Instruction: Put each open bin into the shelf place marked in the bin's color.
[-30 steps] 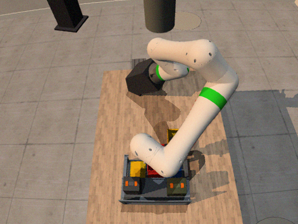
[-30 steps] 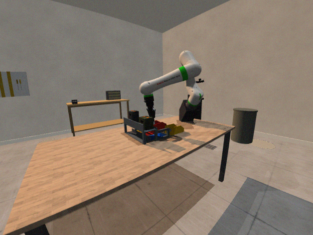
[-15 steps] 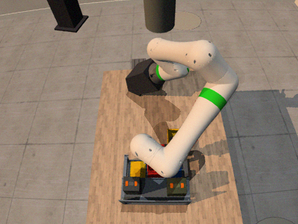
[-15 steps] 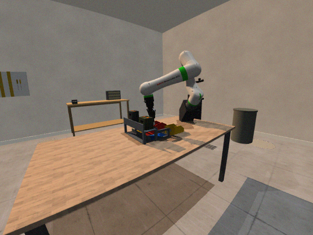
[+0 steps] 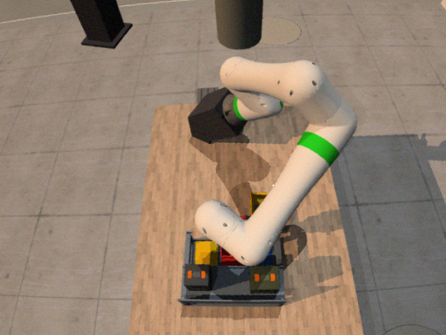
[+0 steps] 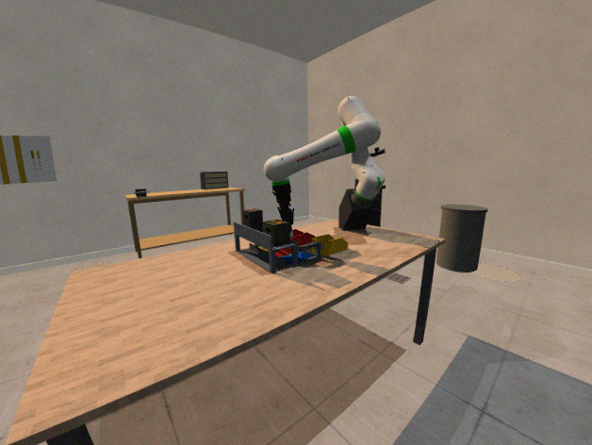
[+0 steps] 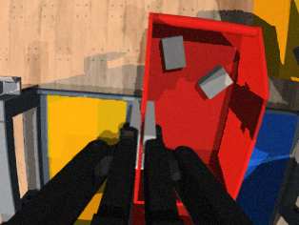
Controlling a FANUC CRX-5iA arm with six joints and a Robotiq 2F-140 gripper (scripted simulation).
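My hand is 4 cm to the right of the red bin, 4 cm above it and 2 cm past it. The rest, counted from my hand: blue-marked place: 17 cm to the left, 9 cm below, 4 cm ahead; red mark: 9 cm below, 7 cm to the left, 7 cm ahead; yellow mark: 10 cm ahead, 9 cm below, 4 cm to the right.
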